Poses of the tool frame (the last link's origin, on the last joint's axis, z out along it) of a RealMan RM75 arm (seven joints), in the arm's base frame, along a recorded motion.
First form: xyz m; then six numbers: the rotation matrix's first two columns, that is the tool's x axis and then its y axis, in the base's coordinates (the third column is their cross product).
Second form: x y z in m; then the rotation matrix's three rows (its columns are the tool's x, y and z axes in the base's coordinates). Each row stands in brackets. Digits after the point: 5 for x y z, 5 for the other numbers.
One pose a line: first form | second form
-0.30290, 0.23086, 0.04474, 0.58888, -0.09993, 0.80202, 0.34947, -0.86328, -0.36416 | [-0.30290, 0.23086, 0.04474], [[0.58888, 0.34947, 0.72876], [-0.09993, -0.86328, 0.49473], [0.80202, -0.36416, -0.47345]]
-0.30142, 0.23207, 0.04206, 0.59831, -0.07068, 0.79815, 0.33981, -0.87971, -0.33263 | [-0.30142, 0.23207, 0.04206], [[0.59831, 0.33981, 0.72565], [-0.07068, -0.87971, 0.47024], [0.79815, -0.33263, -0.50232]]
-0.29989, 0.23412, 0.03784, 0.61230, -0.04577, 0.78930, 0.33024, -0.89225, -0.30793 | [-0.29989, 0.23412, 0.03784], [[0.61230, 0.33024, 0.71835], [-0.04577, -0.89225, 0.44920], [0.78930, -0.30793, -0.53121]]
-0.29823, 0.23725, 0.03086, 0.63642, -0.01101, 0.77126, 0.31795, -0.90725, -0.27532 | [-0.29823, 0.23725, 0.03086], [[0.63642, 0.31795, 0.70276], [-0.01101, -0.90725, 0.42044], [0.77126, -0.27532, -0.57389]]
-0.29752, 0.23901, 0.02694, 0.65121, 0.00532, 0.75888, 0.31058, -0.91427, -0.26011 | [-0.29752, 0.23901, 0.02694], [[0.65121, 0.31058, 0.69244], [0.00532, -0.91427, 0.40508], [0.75888, -0.26011, -0.59703]]
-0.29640, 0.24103, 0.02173, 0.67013, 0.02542, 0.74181, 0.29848, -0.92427, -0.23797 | [-0.29640, 0.24103, 0.02173], [[0.67013, 0.29848, 0.67958], [0.02542, -0.92427, 0.38089], [0.74181, -0.23797, -0.62697]]
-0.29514, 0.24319, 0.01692, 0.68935, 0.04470, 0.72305, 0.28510, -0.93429, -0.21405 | [-0.29514, 0.24319, 0.01692], [[0.68935, 0.28510, 0.66597], [0.04470, -0.93429, 0.35370], [0.72305, -0.21405, -0.65680]]
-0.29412, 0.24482, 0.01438, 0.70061, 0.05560, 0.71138, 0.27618, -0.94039, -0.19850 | [-0.29412, 0.24482, 0.01438], [[0.70061, 0.27618, 0.65794], [0.05560, -0.94039, 0.33554], [0.71138, -0.19850, -0.67420]]
